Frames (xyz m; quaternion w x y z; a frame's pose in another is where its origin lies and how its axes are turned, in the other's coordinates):
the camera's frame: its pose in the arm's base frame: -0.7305 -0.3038 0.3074 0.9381 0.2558 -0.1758 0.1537
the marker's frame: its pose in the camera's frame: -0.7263 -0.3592 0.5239 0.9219 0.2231 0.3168 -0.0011
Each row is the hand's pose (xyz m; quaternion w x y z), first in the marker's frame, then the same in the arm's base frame.
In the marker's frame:
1: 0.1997 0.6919 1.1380 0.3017 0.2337 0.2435 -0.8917
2: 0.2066 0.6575 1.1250 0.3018 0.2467 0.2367 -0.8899
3: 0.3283 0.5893 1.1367 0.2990 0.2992 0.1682 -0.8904
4: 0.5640 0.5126 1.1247 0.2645 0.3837 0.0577 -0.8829
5: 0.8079 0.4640 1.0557 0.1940 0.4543 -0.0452 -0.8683
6: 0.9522 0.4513 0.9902 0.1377 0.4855 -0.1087 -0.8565
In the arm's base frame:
1: -0.8619 -1.2048 1.5132 0.3592 0.1066 0.6761 -0.6344
2: -0.8520 -1.2119 1.4778 0.3548 0.1200 0.6730 -0.6378
3: -0.7265 -1.1851 1.4219 0.3433 0.1820 0.6272 -0.6750
4: -0.5182 -1.0821 1.3348 0.2968 0.2714 0.5450 -0.7357
5: -0.3407 -0.9249 1.2328 0.2216 0.3337 0.4568 -0.7943
6: -0.2531 -0.8084 1.1695 0.1683 0.3569 0.3958 -0.8292

